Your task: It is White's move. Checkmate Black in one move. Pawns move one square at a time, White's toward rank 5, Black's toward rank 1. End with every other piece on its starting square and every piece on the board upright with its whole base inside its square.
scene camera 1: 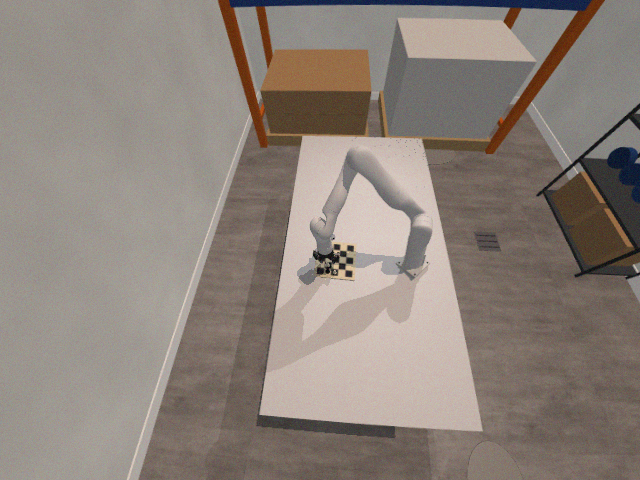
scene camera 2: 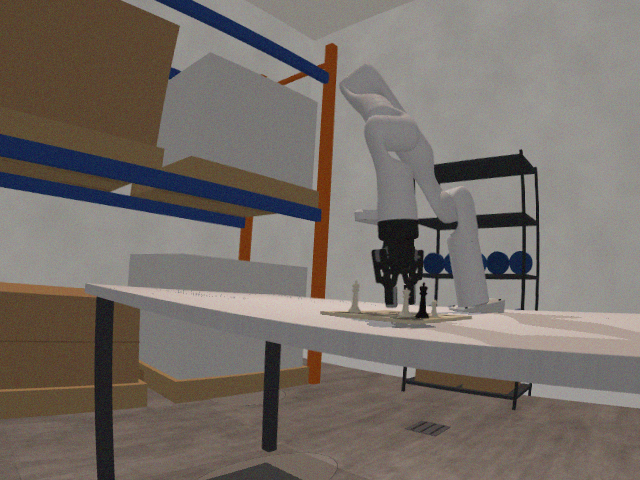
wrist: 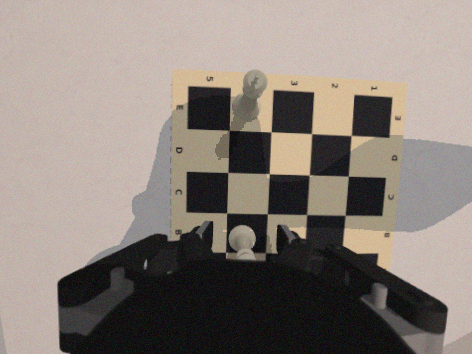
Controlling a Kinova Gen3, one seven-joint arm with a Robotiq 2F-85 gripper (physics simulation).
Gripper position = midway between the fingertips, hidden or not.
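Through scene camera 2 I see my gripper [scene camera 2: 401,306], and a chessboard [scene camera 2: 379,315] is visible there too. Scene camera 1 gives me the chessboard [scene camera 1: 345,266]. In the wrist view I find the chessboard [wrist: 323,157] again, together with my gripper [wrist: 244,234].
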